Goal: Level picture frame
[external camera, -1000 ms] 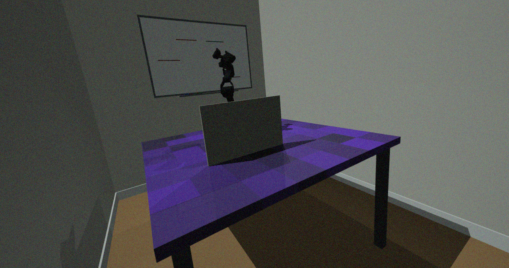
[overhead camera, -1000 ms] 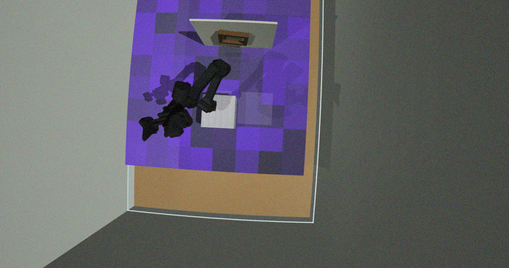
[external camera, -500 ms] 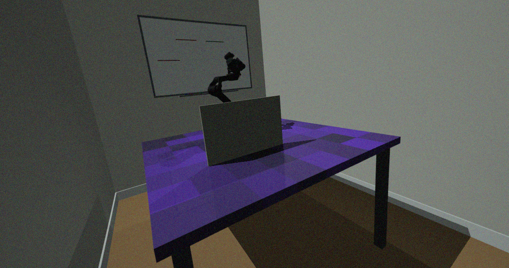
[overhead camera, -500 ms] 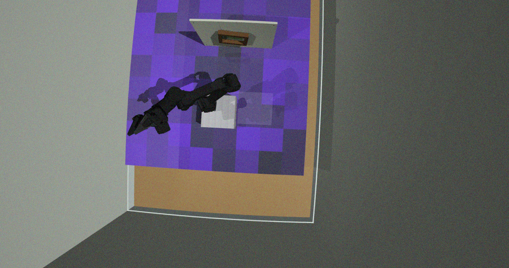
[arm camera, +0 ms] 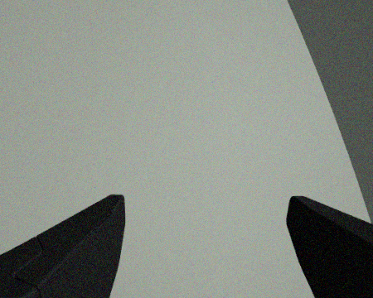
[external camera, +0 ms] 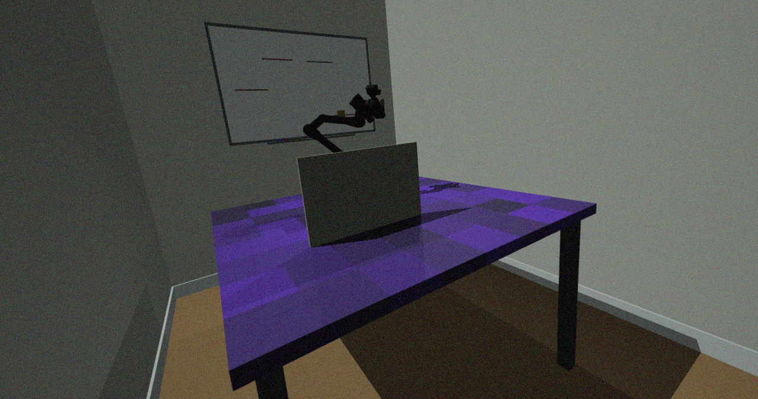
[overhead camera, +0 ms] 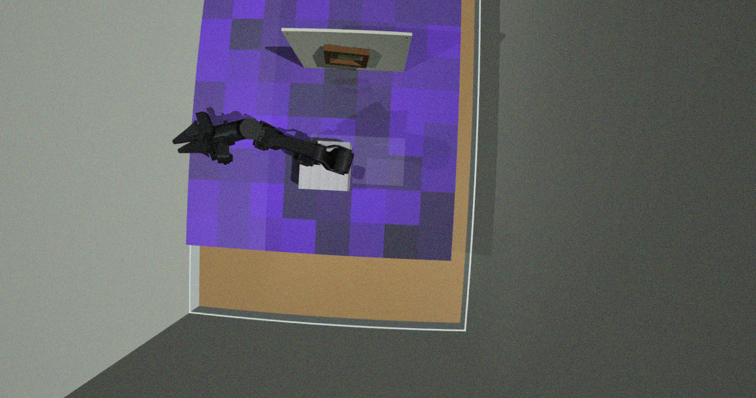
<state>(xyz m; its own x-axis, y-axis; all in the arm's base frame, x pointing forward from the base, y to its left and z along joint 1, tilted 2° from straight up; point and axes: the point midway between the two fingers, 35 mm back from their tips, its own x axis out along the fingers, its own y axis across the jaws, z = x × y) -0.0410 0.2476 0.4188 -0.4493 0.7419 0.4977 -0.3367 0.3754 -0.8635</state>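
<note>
Right now my gripper tip is 480 mm short of the brown wooden picture frame, 360 mm to the left of it and 390 mm above it. Round my gripper tip: grey wall panel 500 mm ahead, 380 mm to the right, 400 mm below.
</note>
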